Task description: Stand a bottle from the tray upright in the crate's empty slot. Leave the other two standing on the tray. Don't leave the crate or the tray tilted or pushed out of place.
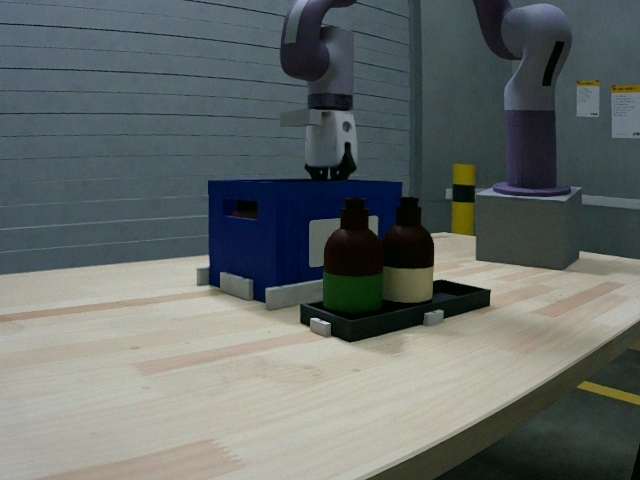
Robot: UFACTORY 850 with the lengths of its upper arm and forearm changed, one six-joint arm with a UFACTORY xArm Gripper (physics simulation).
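The blue crate (242,242) stands level behind the tray; its slots are hidden by its walls. A brown bottle with a green label (353,258) and one with a cream label (408,258) stand upright on the black tray (467,304), which lies flat. The tray's right end holds no bottle. My gripper (329,178) points straight down over the crate, its fingertips at and below the rim line. The fingers stand close together, shut on a bottle; the fingertips and this bottle are hidden by the crate's wall.
Low grey blocks (236,285) (292,294) stand against the crate's base. Small grey blocks (320,326) (433,316) touch the tray's near edges. Something brown (245,210) shows through the crate's handle opening. The arm's grey pedestal (527,227) stands at the back right.
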